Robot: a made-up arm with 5 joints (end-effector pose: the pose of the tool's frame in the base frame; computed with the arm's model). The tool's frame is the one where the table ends.
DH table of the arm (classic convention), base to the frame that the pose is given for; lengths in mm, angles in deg. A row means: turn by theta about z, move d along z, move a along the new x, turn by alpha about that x. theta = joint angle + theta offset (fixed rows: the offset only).
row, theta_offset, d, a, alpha
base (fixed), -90, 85, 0, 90
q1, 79.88, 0, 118.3, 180
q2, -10.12, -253, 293.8, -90
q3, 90, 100, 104.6, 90
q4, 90, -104.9, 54.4, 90
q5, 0, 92.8, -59, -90
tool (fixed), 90, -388.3, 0, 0
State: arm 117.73 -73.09 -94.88 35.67 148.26
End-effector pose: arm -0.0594 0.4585 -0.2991 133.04 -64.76 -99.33
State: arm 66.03 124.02 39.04 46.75 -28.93
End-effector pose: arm -0.2262 0.2632 -0.0001 68.30 -57.82 2.17
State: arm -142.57 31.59 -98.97 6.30 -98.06
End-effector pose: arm -0.2089 -0.3160 -0.5179 95.59 -81.07 -176.58
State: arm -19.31 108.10 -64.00 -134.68 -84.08
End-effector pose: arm -0.2425 0.0470 -0.0735 -63.33 71.57 -167.20
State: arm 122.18 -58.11 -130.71 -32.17 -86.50
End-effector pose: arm -0.3033 -0.1266 -0.3004 118.52 -39.71 135.86
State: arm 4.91 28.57 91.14 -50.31 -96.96
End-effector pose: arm -0.2554 0.0004 0.6216 -171.95 -16.02 -90.76
